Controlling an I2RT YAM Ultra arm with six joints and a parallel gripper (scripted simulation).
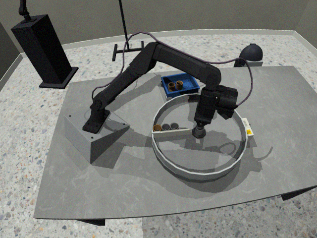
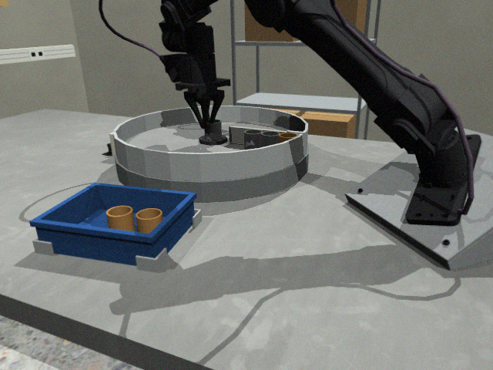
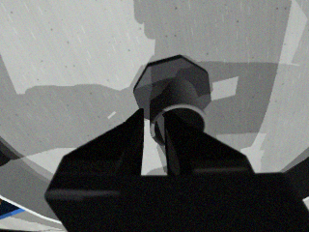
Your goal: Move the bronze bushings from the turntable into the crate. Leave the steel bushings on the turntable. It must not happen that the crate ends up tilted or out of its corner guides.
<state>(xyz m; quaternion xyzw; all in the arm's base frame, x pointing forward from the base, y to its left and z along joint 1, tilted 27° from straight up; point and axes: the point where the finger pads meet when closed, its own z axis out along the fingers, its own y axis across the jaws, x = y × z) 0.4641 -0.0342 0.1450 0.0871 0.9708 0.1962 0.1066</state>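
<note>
My hand is 40 mm above the turntable and 20 mm to the left of it. Round my hand: blue crate 310 mm to the left, 120 mm behind, 70 mm below.
</note>
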